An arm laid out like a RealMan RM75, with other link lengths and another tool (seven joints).
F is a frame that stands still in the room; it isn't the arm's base.
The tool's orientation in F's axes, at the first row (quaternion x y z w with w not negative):
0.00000 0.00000 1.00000 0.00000
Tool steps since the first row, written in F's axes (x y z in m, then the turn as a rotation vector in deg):
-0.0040 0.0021 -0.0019 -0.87 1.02 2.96
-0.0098 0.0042 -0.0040 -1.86 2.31 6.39
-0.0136 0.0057 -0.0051 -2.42 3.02 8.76
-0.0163 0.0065 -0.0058 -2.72 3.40 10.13
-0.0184 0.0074 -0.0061 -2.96 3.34 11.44
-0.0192 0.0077 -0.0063 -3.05 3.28 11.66
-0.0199 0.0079 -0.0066 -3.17 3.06 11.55
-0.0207 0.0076 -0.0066 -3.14 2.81 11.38
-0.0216 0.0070 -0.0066 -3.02 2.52 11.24
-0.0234 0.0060 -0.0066 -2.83 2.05 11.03
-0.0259 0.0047 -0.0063 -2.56 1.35 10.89
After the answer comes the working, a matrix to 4 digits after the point.
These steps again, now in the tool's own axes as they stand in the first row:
0.0040 -0.0021 -0.0019 0.87 -1.02 2.96
0.0098 -0.0042 -0.0040 1.86 -2.31 6.39
0.0136 -0.0057 -0.0051 2.42 -3.02 8.76
0.0163 -0.0065 -0.0058 2.72 -3.40 10.13
0.0184 -0.0074 -0.0061 2.96 -3.34 11.44
0.0192 -0.0077 -0.0063 3.05 -3.28 11.66
0.0199 -0.0079 -0.0066 3.17 -3.06 11.55
0.0207 -0.0076 -0.0066 3.14 -2.81 11.38
0.0216 -0.0070 -0.0066 3.02 -2.52 11.24
0.0234 -0.0060 -0.0066 2.83 -2.05 11.03
0.0259 -0.0047 -0.0063 2.56 -1.35 10.89

The tool's axes in the first row as the columns of a matrix, in F's axes (rounded; the answer above uses it unrounded):
-1.0000 0.0000 0.0000
0.0000 -1.0000 0.0000
0.0000 0.0000 1.0000

